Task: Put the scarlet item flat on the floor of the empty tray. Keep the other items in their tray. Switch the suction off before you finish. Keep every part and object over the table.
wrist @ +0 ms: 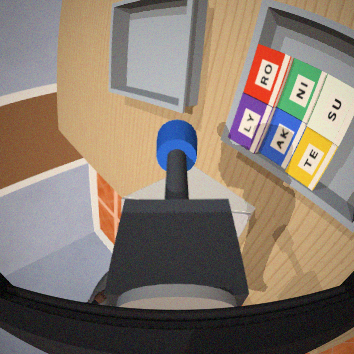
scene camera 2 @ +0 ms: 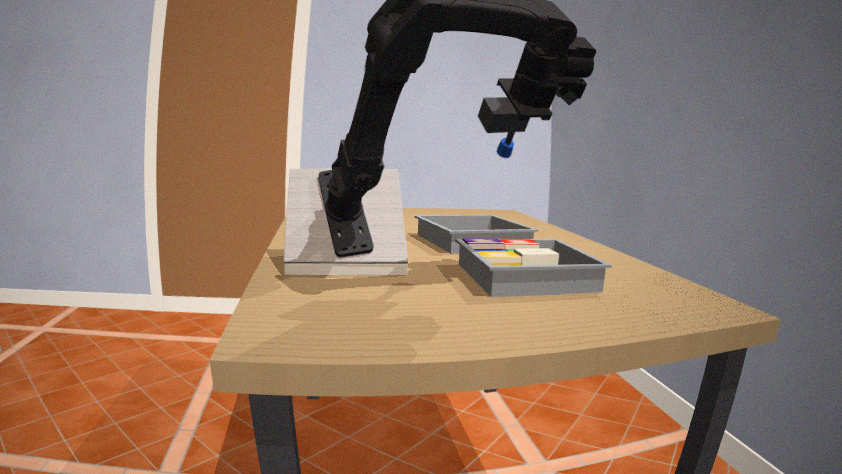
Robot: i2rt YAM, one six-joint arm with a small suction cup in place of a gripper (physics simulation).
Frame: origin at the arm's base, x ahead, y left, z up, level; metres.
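Seen in the pictures: end effector, tool point: (wrist: pixel 176 137) (scene camera 2: pixel 503 152); arm's base, origin of the base link: (scene camera 2: pixel 343 211).
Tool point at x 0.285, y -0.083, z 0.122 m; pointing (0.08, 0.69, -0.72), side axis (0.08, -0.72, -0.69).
Offsets run from my tool point to a thing's top centre.
The scarlet item is a red box {dy +0.010, dx +0.048, dz -0.174 m} (scene camera 2: pixel 521 242) (wrist: pixel 265 74) labelled RO. It lies in a corner of the grey filled tray {dy -0.074, dx +0.025, dz -0.175 m} (scene camera 2: pixel 547 283) (wrist: pixel 320 50), beside the purple and green boxes. The empty tray {dy +0.271, dx +0.067, dz -0.175 m} (scene camera 2: pixel 436 234) (wrist: pixel 155 50) is grey and stands apart from the filled one, farther back in the scene view. My gripper, a blue suction cup (scene camera 2: pixel 504 148) (wrist: pixel 176 145), hangs high above the table and the trays, tilted, with nothing on it.
The filled tray also holds a purple box {dy +0.022, dx -0.024, dz -0.173 m} (scene camera 2: pixel 483 240) (wrist: pixel 248 123), a green box {dy -0.039, dx +0.040, dz -0.184 m} (wrist: pixel 301 89), a blue box {dy -0.027, dx -0.032, dz -0.185 m} (wrist: pixel 281 137), a yellow box {dy -0.075, dx -0.041, dz -0.178 m} (scene camera 2: pixel 499 255) (wrist: pixel 311 158) and a cream box {dy -0.088, dx +0.032, dz -0.173 m} (scene camera 2: pixel 537 254) (wrist: pixel 334 107). The tray walls rise around the boxes.
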